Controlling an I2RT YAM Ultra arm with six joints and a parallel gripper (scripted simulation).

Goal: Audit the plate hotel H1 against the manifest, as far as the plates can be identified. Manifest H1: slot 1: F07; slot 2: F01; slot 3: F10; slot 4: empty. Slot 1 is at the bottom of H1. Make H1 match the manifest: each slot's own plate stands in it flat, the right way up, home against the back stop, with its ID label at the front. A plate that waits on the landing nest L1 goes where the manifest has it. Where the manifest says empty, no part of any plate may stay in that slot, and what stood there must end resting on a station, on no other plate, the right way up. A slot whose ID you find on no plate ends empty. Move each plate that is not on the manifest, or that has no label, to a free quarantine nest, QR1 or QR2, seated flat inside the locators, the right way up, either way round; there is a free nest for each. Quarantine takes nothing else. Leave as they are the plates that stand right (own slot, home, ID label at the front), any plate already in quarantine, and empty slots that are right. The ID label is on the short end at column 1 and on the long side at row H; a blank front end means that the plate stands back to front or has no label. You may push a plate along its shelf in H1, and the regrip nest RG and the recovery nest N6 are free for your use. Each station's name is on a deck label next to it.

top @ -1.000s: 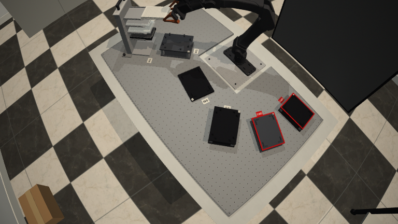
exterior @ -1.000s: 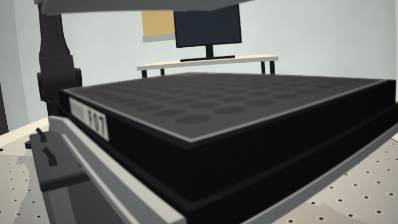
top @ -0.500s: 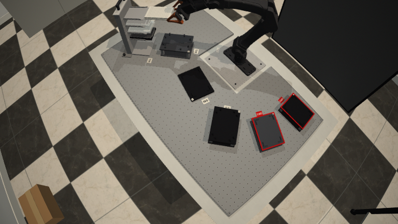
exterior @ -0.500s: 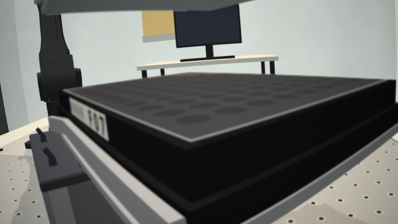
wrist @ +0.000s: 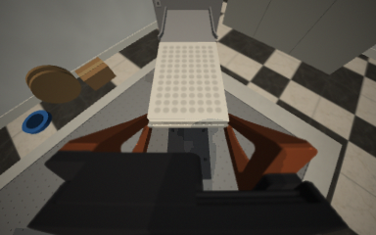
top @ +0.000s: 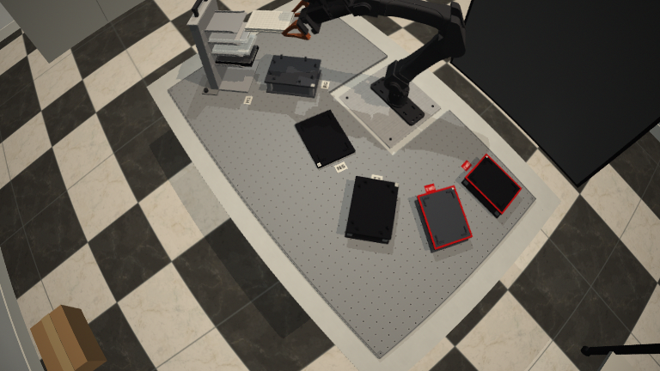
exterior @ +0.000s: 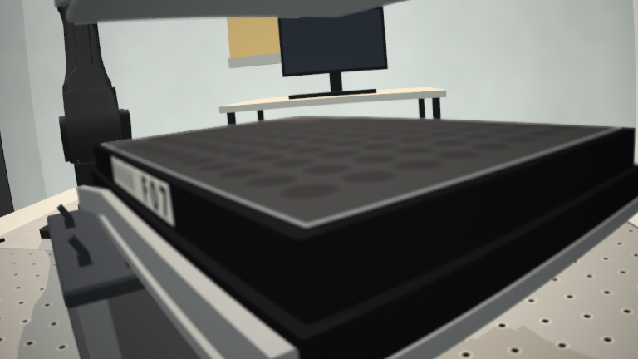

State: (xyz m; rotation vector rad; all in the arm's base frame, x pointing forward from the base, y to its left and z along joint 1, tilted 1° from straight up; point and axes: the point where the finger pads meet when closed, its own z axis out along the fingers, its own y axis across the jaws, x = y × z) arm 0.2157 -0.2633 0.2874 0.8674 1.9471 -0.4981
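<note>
My hand is 4 cm short of the white well plate, 4 cm to the left of it and 1 cm below it. The rest, counted from my hand: clear plate: 12 cm ahead, 14 cm to the right, 10 cm below; black plate: 12 cm ahead, 14 cm to the right, 16 cm below; regrip nest RG: 22 cm below.
</note>
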